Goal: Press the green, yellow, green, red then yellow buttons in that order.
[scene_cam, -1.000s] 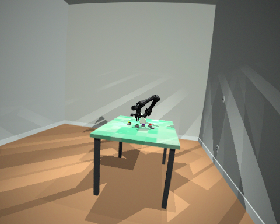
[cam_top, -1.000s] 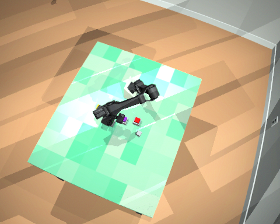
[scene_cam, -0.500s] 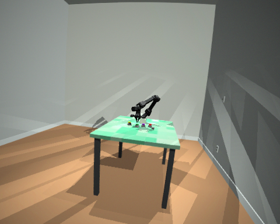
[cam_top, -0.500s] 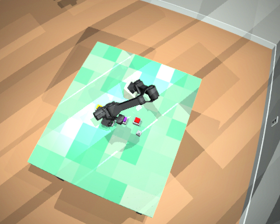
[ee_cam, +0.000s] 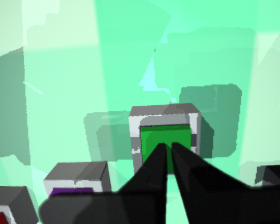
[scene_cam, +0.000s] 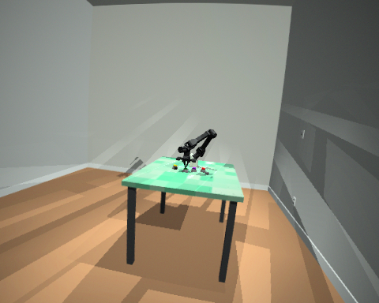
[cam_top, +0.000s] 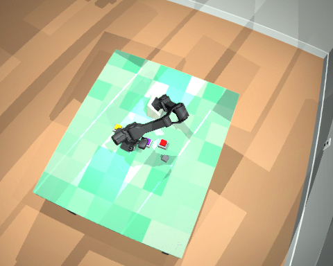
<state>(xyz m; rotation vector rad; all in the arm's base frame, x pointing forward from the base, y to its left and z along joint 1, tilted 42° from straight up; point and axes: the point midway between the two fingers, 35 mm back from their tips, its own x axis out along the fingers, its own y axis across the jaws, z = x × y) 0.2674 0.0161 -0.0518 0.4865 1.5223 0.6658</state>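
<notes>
Right now my gripper tip is 1 cm above the green button. The rest, counted from my gripper tip: red button (16 cm to the left, 9 cm behind); purple button (7 cm to the left, 6 cm behind); yellow button (12 cm to the right, 6 cm behind).
</notes>
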